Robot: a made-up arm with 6 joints. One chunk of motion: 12 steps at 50 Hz.
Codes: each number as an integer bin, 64 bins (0 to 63) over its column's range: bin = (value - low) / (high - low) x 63, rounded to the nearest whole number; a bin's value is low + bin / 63 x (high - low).
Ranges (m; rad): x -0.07..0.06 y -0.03..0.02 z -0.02..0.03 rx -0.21..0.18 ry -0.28..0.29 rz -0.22..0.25
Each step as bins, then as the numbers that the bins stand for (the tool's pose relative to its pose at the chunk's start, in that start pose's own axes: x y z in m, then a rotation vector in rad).
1 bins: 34 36 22 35 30 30
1 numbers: 0.0002 -0.0014 -0.0025 0.0067 -0.0086 0.0038
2 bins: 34 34 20 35 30 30
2 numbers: 0.0002 -0.0030 -0.0041 0.0067 -0.0086 0.0038
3 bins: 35 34 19 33 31 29
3 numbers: 0.0022 -0.0030 -0.0049 -0.0057 0.0005 -0.0037
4 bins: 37 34 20 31 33 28
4 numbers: 0.0063 -0.0030 -0.0041 -0.0181 0.0186 -0.0111
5 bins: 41 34 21 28 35 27
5 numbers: 0.0146 -0.0030 -0.0033 -0.0367 0.0367 -0.0186
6 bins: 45 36 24 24 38 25
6 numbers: 0.0229 -0.0014 -0.0010 -0.0614 0.0638 -0.0335
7 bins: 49 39 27 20 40 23
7 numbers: 0.0311 0.0010 0.0014 -0.0862 0.0819 -0.0484
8 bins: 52 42 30 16 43 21
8 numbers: 0.0373 0.0033 0.0038 -0.1110 0.1090 -0.0633
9 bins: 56 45 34 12 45 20
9 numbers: 0.0456 0.0057 0.0070 -0.1357 0.1271 -0.0708
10 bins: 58 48 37 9 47 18
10 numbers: 0.0497 0.0081 0.0094 -0.1543 0.1452 -0.0857
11 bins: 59 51 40 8 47 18
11 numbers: 0.0517 0.0105 0.0117 -0.1605 0.1452 -0.0857
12 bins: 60 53 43 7 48 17
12 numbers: 0.0538 0.0121 0.0141 -0.1667 0.1543 -0.0932
